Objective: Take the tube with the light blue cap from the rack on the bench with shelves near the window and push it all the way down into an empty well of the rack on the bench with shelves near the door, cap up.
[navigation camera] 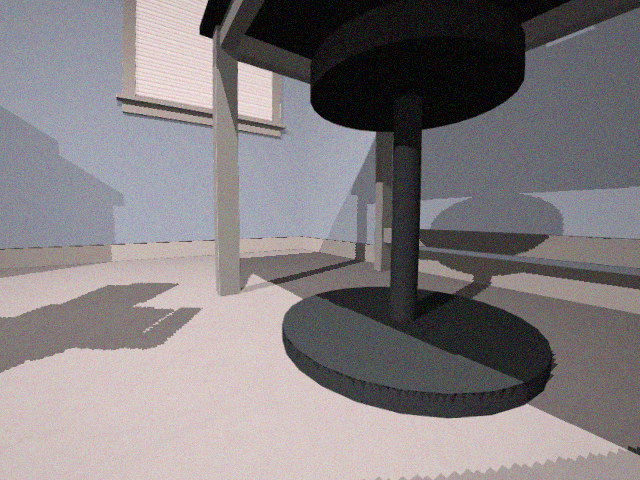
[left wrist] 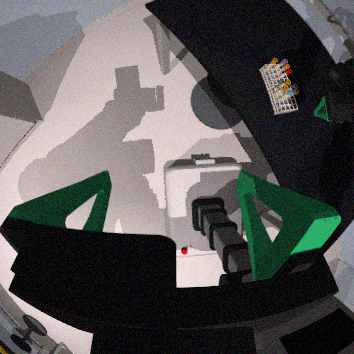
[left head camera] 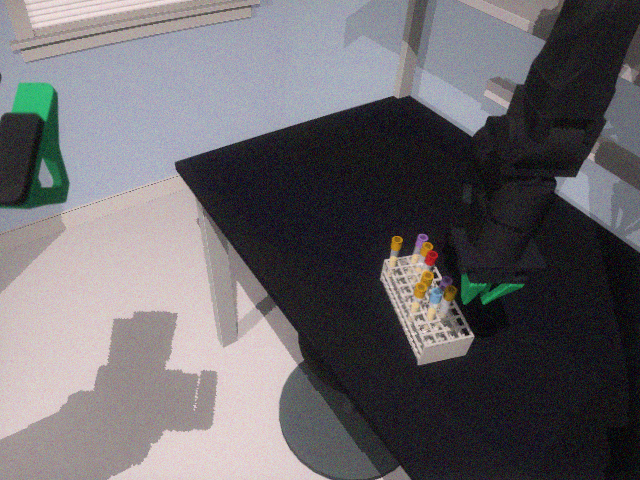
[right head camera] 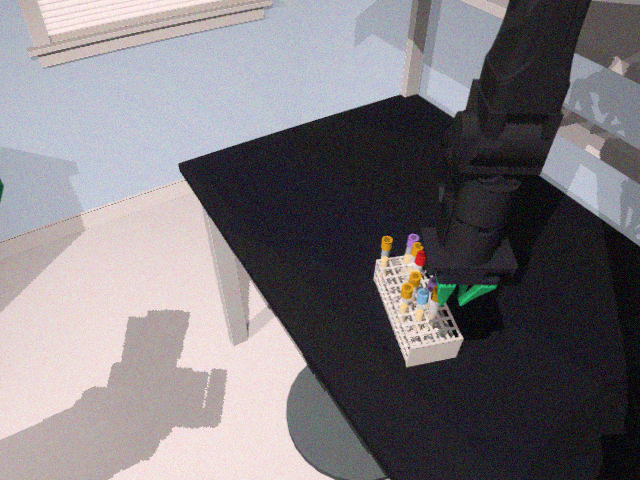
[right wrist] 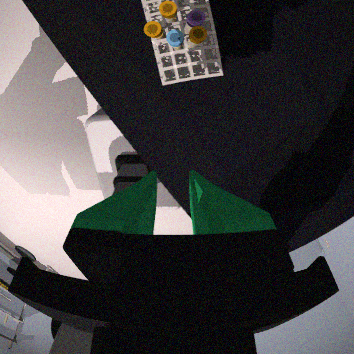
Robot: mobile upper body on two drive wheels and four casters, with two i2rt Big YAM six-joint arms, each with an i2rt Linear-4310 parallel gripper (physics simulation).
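Places are measured from the left arm's base along level axes (x left, y down, z back), in centimetres.
Pixels of known places: left gripper, fingertip midpoint: (left wrist: pixel 173 177); right gripper, fingertip midpoint: (left wrist: pixel 316 113) (left head camera: pixel 472 300) (right head camera: pixel 449 302) (right wrist: pixel 172 177).
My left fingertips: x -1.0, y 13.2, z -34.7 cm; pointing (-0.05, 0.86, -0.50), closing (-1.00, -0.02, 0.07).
Ahead of a thing's pixels: the offset from my left fingertips to its top centre. "spot": to the spot under its first point. Level surfaces: height alone.
A white rack @(dx -44.4, dy +45.9, dz -28.0 cm) (left head camera: pixel 426 310) stands on the black bench top @(dy +51.6 cm) (left head camera: pixel 388 232) near its front edge, holding several capped tubes. The tube with the light blue cap @(dx -44.0, dy +39.7, dz -23.6 cm) (left head camera: pixel 435 295) stands in the rack's near half among orange and purple caps; it also shows in the right head view (right head camera: pixel 422 295) and the right wrist view (right wrist: pixel 175 37). My right gripper (left head camera: pixel 486 291) hangs low just to the right of the rack, fingers nearly together and empty; it also shows in the right wrist view (right wrist: pixel 172 197). My left gripper (left wrist: pixel 173 177) (left head camera: pixel 38 144) is wide open and empty, over the floor far to the left.
A round stool (navigation camera: pixel 413 335) stands half under the bench's front edge (left head camera: pixel 330 429). A bench leg @(spot: dx -0.4, dy +91.7, dz -71.9 cm) (left head camera: pixel 219 278) is at the left corner. Shelves (left head camera: pixel 594 129) rise along the bench's right side. A window @(spot: dx +35.8, dy +44.6, dz -152.1 cm) (left head camera: pixel 129 20) is on the far wall.
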